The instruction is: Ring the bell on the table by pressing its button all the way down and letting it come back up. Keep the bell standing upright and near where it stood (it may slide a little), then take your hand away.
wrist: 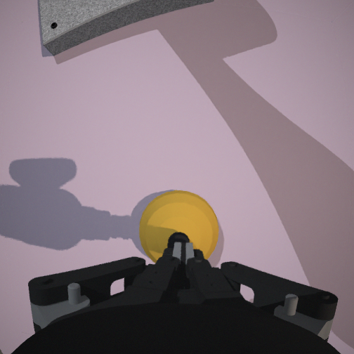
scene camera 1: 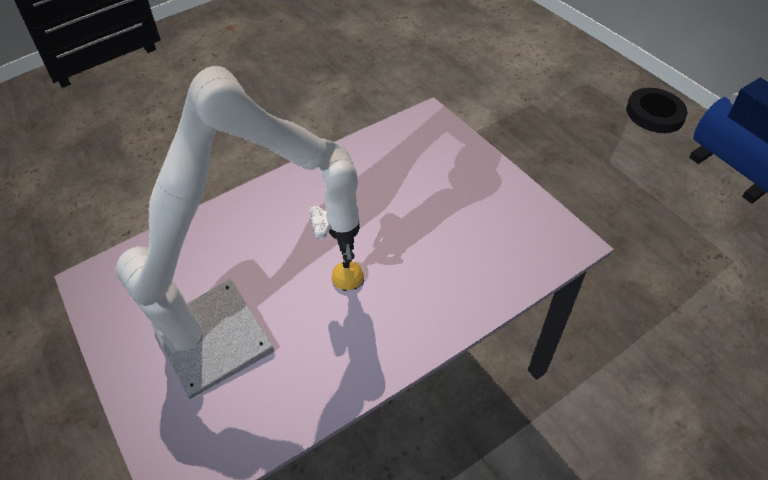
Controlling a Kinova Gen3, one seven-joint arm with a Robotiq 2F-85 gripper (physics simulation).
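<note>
The bell, a yellow dome, stands upright on the pink table. Its black button shows partly at the top of the dome in the wrist view, just beyond the fingertips. My gripper is shut with nothing between its fingers. It points down, and its fingertips are over the button, at or very close to it. In the scene view the fingertips hide the button, so I cannot tell how far it is pressed.
The grey speckled base plate of the arm lies on the table to the left of the bell in the scene view. A black drawer cabinet, a black tyre-like ring and a blue machine stand on the floor away from the table.
</note>
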